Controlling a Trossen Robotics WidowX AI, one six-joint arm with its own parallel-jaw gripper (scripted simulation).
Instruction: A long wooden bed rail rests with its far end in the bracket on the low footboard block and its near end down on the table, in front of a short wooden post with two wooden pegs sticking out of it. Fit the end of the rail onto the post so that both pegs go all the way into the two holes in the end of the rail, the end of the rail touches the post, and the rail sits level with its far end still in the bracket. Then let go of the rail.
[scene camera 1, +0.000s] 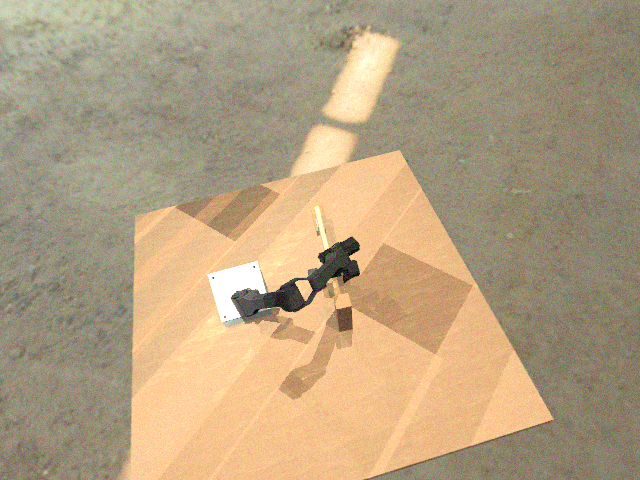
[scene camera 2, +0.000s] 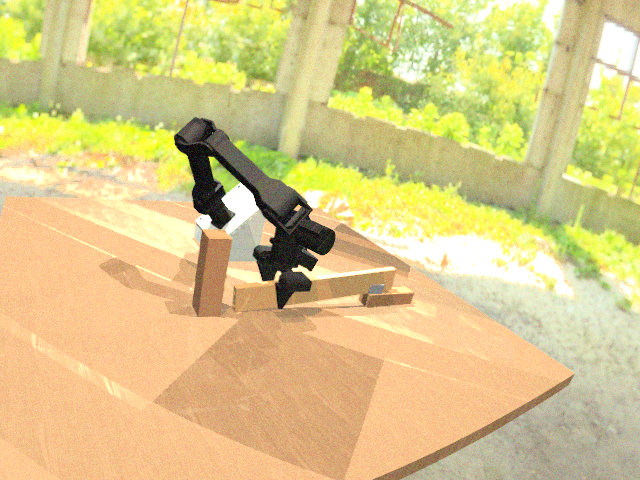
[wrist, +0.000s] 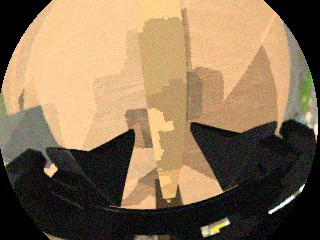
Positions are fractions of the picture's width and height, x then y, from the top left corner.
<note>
The gripper (scene camera 2: 0.43, 0.63) is open and holds nothing. Also in view: a wooden bed rail (scene camera 2: 0.51, 0.60) and a wooden post (scene camera 2: 0.34, 0.51).
The gripper is seen too in the wrist view (wrist: 0.51, 0.54). The wooden post shows as well in scene camera 1 (scene camera 1: 0.54, 0.64).
</note>
